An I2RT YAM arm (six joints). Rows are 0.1 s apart.
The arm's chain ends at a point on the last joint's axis. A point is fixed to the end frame.
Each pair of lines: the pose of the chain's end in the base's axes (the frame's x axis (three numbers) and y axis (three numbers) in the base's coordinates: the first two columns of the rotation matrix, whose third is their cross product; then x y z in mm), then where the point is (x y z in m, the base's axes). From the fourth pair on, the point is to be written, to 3 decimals.
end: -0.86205 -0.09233 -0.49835 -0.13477 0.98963 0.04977 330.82 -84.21 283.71
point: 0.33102 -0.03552 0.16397
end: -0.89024 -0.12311 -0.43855 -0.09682 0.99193 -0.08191 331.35 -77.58 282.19
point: 0.32686 -0.04581 0.15697
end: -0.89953 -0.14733 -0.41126 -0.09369 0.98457 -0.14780 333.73 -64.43 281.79
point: 0.32685 -0.04129 0.15480
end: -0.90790 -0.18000 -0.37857 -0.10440 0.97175 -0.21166 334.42 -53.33 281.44
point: 0.324 -0.039 0.153
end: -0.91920 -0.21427 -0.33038 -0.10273 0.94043 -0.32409 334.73 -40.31 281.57
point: 0.321 -0.041 0.153
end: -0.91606 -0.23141 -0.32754 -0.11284 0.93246 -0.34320 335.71 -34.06 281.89
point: 0.323 -0.038 0.153
